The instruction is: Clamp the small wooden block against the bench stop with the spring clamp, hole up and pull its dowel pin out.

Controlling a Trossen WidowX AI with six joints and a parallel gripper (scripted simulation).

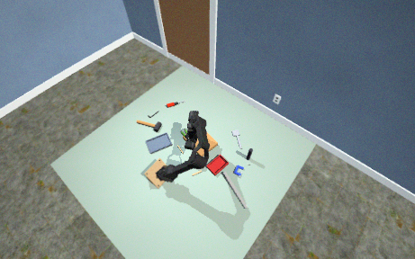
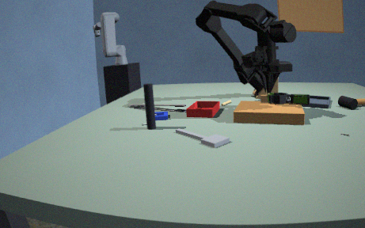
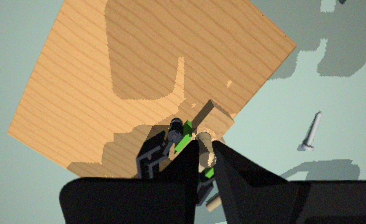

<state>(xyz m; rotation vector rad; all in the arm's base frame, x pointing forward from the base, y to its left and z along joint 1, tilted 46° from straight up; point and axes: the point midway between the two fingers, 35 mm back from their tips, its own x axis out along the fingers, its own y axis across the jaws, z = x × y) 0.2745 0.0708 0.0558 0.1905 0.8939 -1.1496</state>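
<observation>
Right now the dowel pin is 4 cm below my hand. Also, from my hand: wooden board (6 cm ahead, 8 cm below); screw (11 cm behind, 4 cm to the right, 9 cm below); small wooden block (6 cm below).
</observation>
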